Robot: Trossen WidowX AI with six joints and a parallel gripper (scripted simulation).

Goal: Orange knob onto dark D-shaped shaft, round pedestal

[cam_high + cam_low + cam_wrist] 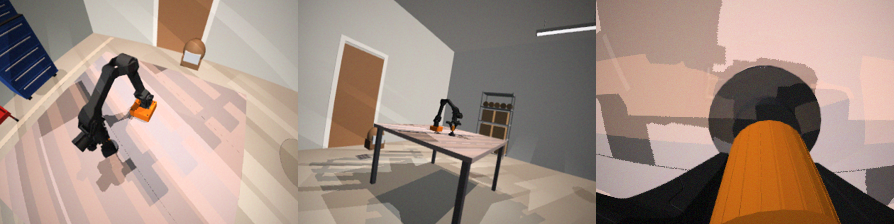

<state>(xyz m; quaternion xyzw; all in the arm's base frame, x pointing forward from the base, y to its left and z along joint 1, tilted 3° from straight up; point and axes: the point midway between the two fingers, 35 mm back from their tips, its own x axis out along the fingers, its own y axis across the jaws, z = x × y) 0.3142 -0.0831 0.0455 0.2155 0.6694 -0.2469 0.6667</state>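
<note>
Right now the orange knob is 2 cm above my gripper tip. Also, from my gripper tip: round pedestal: 4 cm below.
</note>
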